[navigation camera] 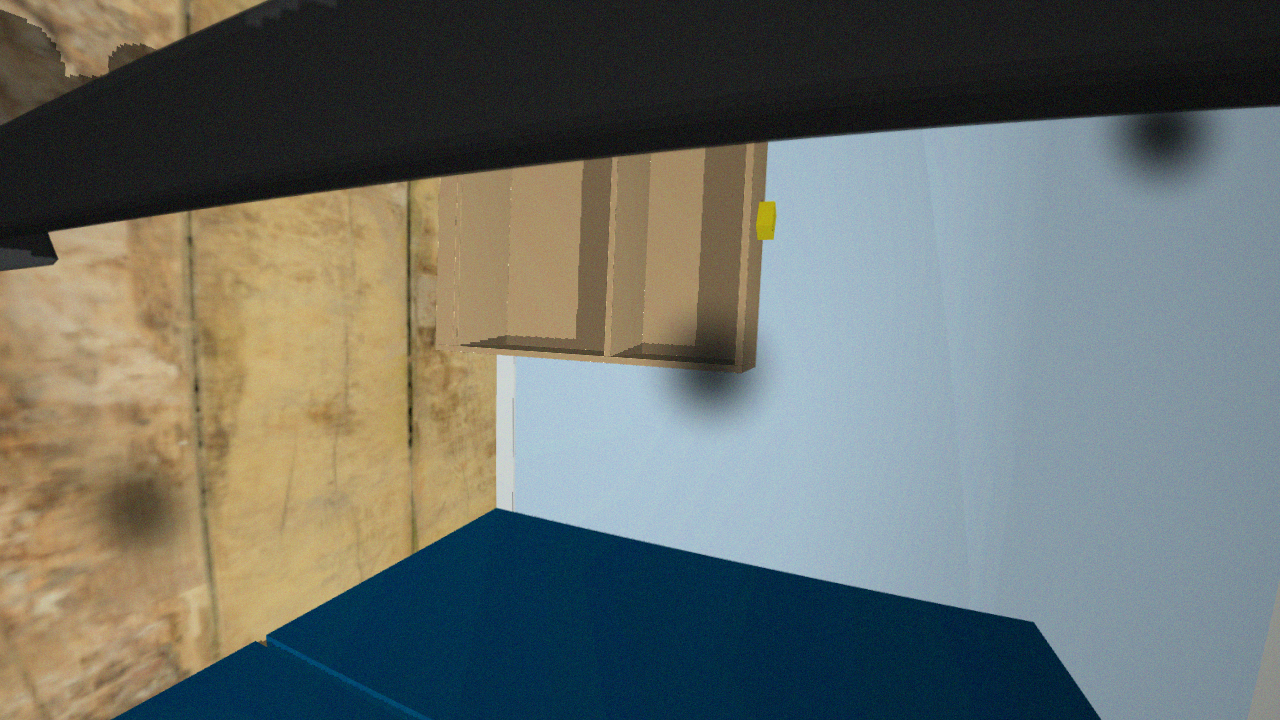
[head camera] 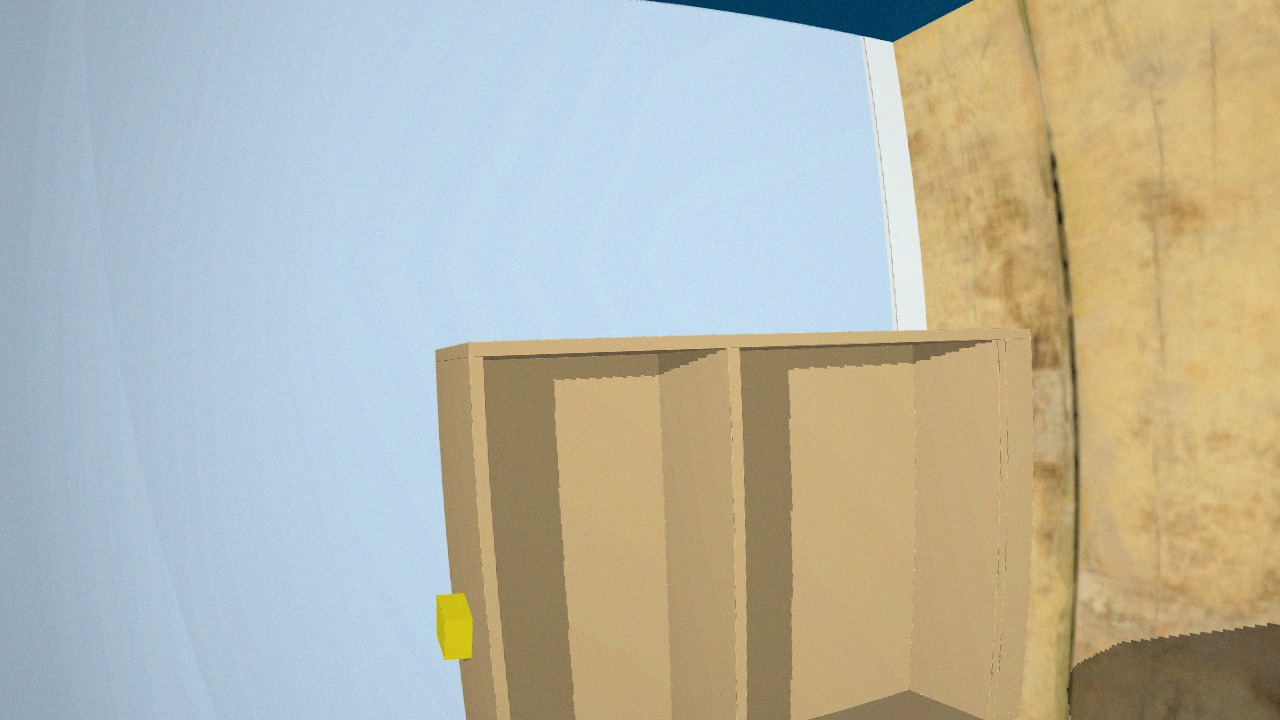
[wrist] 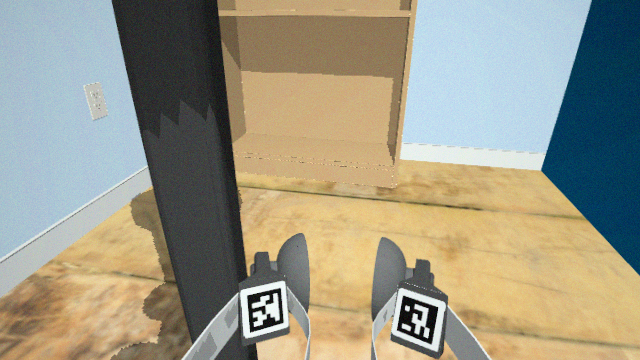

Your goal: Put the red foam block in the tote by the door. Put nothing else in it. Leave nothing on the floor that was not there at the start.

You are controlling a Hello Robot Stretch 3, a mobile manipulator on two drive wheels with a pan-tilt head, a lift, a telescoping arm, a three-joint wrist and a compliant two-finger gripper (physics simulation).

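Frame: origin at the robot's base, x back, y right, z up, level; metres.
Seen in the pictures: gripper, fingertip midpoint: (wrist: 340, 263).
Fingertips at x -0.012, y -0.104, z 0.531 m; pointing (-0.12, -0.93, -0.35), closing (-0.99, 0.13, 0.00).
Note:
A point is followed by its place in that frame.
The red foam block and the tote by the door do not show in these views. My gripper (wrist: 340, 263) @[x -0.012, y -0.104, z 0.531 m] is open in the wrist view, its two grey fingertips well apart with bare wooden floor visible between them. It is above the floor, in front of a wooden bookshelf (head camera: 736, 501) @[x -0.160, y -1.254, z 0.671 m] (navigation camera: 611, 259) @[x -0.107, y -1.269, z 0.668 m] (wrist: 320, 170). The head and navigation views are turned sideways, with the floor to the right in one and to the left in the other. A small yellow block (head camera: 455, 626) @[x -0.024, y -1.411, z 1.087 m] (navigation camera: 766, 220) @[x -0.021, y -1.414, z 1.088 m] sits on the bookshelf's top board.
A black post (wrist: 185, 165) of the robot rises left of the fingers. A black robot part (navigation camera: 626, 80) @[x 0.056, y -0.117, z 1.218 m] crosses the navigation view. A dark blue surface (head camera: 895, 17) @[x -1.126, y -1.204, z 0.091 m] (navigation camera: 626, 626) @[x -1.040, y -0.874, z 0.815 m] (wrist: 610, 125) @[x -1.066, y -0.971, z 0.339 m] stands beside the wooden floor (head camera: 1163, 358) @[x -0.241, y -0.884, z 0.000 m] (navigation camera: 295, 402) @[x -0.387, y -0.695, z 0.000 m] (wrist: 450, 250) @[x -0.457, y -0.764, z 0.000 m]. A wall outlet (wrist: 95, 101) @[x 0.687, y -1.105, z 0.400 m] is at left.

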